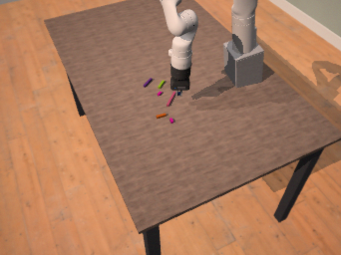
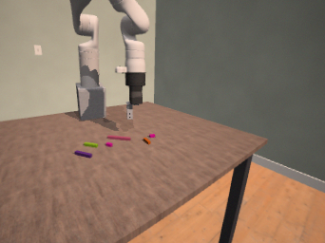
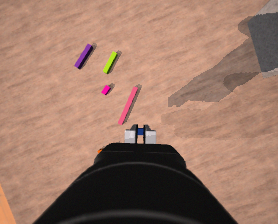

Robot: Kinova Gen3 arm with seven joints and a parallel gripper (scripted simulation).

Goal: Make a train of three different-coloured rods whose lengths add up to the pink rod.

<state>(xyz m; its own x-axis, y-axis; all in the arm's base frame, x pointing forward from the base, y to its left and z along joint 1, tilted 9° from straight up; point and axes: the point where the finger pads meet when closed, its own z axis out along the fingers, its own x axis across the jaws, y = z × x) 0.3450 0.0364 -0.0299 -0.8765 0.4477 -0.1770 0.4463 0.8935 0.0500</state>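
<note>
Right now the pink rod is 8 cm below my hand, 5 cm to the right of it and 1 cm ahead of it. The rest, counted from my hand: orange rod: 9 cm ahead, 8 cm below, 2 cm to the left; blue rod: 1 cm below; lime rod: 16 cm to the right, 8 cm below.
</note>
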